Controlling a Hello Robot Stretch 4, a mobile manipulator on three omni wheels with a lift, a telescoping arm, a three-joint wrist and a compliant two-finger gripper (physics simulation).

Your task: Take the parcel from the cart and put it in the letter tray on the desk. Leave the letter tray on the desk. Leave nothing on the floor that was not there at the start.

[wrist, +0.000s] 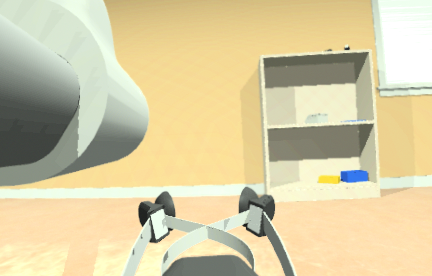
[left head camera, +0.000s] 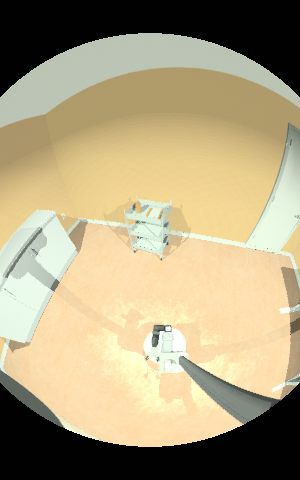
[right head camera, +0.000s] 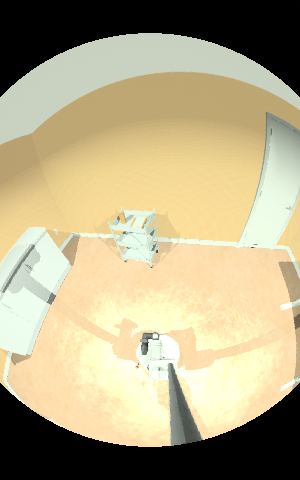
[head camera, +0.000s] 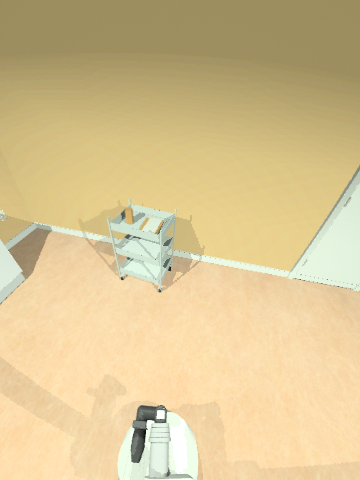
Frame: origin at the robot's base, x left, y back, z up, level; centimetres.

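Where they show: gripper, fingertip midpoint: [wrist: 207,204] [left head camera: 151,361] [right head camera: 142,369].
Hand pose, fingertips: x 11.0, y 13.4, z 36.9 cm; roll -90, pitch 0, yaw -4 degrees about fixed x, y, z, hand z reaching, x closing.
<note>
After its pixels a point has its place.
The cart [head camera: 134,230] @(x 26.1, y -119.9, z 68.7 cm) [left head camera: 142,218] @(x 26.5, y -119.9, z 66.6 cm) [right head camera: 127,230] @(x 25.7, y -119.3, z 64.5 cm) is a pale three-tier trolley against the far wall. On its top tier stands an upright orange-brown block [head camera: 129,216] @(x 32.7, y -135.0, z 71.3 cm) [left head camera: 138,207] @(x 32.3, y -135.1, z 71.2 cm) [right head camera: 122,218] @(x 32.4, y -135.0, z 70.9 cm). Beside it are flat pale items with orange-brown edges; which item is the parcel is too small to tell. My gripper [wrist: 207,204] @(x 11.0, y 13.4, z 36.9 cm) is open and empty in the wrist view, folded back over the base, far from the cart. White foot bars, apparently the desk's, show at the right edge of the left and right head views. The desk top and letter tray do not show.
A white cabinet [head camera: 7,274] @(x 145.7, y -107.5, z 21.0 cm) [left head camera: 50,250] @(x 151.2, y -84.1, z 48.8 cm) [right head camera: 47,255] @(x 147.8, y -98.2, z 53.9 cm) stands left of the cart. A door [head camera: 335,245] @(x -165.9, y -131.9, z 54.1 cm) [left head camera: 275,200] @(x -154.9, y -134.2, z 98.1 cm) [right head camera: 275,192] @(x -175.7, y -129.8, z 105.6 cm) is at the right. The wrist view shows a bookshelf [wrist: 315,54] @(x 103.7, y 162.4, z 101.4 cm) holding a blue box [wrist: 354,176] @(x 131.6, y 166.3, z 11.6 cm) and a yellow box [wrist: 329,179] @(x 113.5, y 170.5, z 10.2 cm).
</note>
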